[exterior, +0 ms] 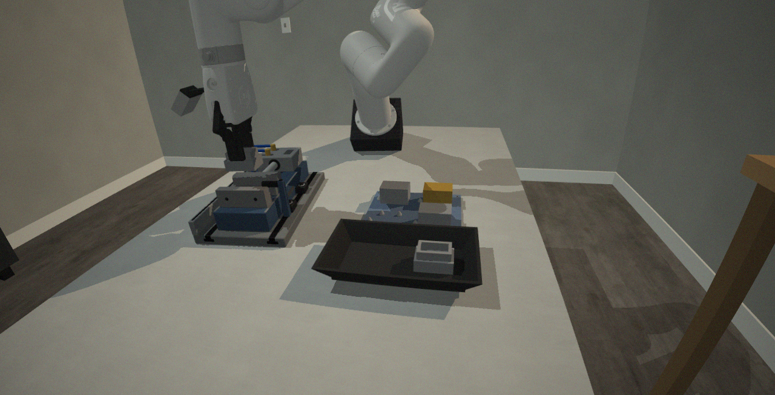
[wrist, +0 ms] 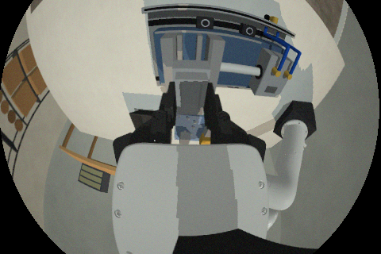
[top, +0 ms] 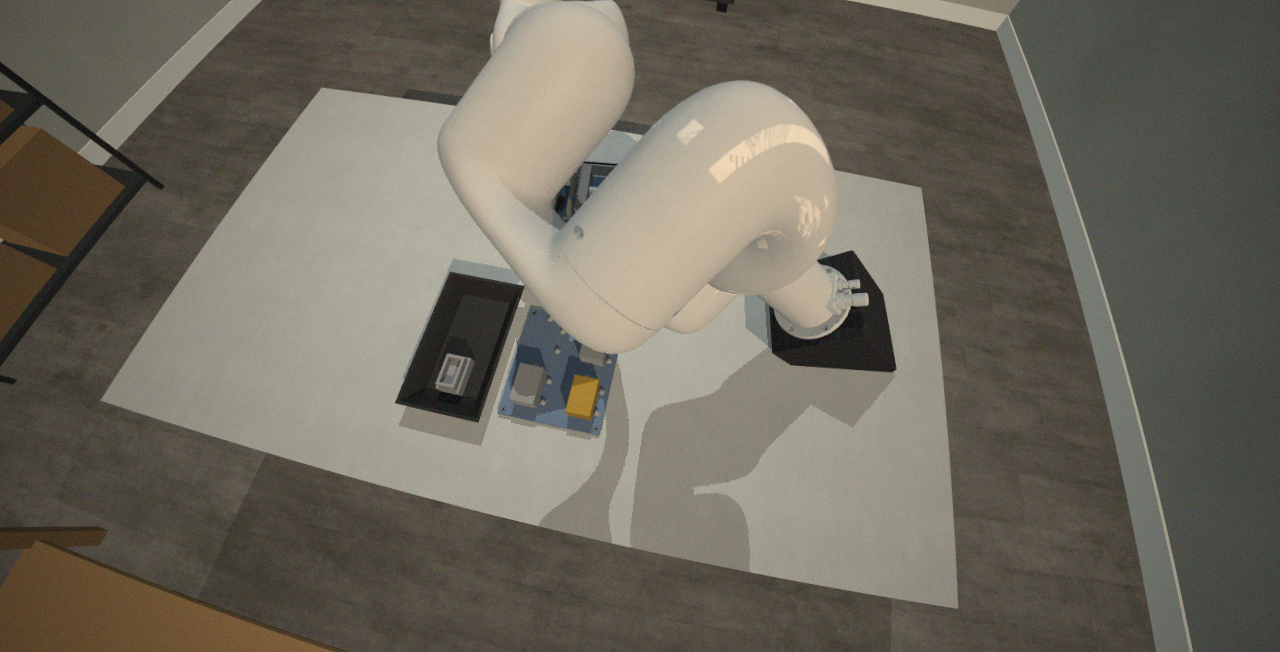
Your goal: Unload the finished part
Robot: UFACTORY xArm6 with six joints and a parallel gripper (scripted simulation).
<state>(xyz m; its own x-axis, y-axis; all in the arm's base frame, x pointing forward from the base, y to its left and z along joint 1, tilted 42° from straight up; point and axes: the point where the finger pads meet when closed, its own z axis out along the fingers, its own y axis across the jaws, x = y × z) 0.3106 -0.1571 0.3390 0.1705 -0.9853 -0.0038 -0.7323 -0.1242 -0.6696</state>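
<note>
My gripper is now 130 mm above the blue vise, 70 mm past it and 20 mm to the left of it. The rest, counted from my hand: blue fixture plate (300 mm to the left, 160 mm below, 110 mm behind); yellow block (340 mm to the left, 160 mm behind, 140 mm below).
</note>
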